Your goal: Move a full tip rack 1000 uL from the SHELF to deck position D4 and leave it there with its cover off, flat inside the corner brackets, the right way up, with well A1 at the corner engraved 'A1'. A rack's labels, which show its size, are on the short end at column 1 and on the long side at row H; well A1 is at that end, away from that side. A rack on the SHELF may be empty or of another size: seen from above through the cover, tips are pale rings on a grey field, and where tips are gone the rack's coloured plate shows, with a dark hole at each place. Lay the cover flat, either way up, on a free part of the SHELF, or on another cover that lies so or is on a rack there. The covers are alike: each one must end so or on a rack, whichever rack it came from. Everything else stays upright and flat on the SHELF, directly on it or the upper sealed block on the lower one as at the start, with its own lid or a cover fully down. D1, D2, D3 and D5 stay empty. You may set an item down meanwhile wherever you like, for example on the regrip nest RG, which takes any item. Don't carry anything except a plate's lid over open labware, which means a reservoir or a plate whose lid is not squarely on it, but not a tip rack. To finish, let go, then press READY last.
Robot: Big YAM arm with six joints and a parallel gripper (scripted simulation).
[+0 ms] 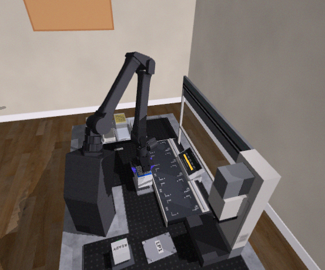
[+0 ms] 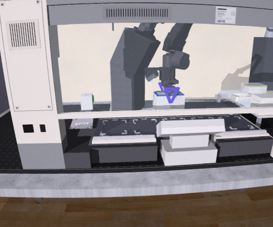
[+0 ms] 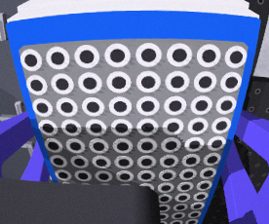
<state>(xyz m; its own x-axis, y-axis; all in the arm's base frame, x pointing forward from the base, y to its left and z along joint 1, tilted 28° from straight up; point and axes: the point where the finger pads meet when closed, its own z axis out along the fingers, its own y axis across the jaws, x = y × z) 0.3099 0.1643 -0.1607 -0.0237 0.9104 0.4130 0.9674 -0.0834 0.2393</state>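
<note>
My gripper is now 12 cm above the regrip nest RG. Round my hand: shelf label 10 cm behind, 37 cm to the left, 12 cm below; then ready block 19 cm behind, 36 cm to the right, 4 cm below; then tip rack 1 cm ahead, 1 cm to the right.
</note>
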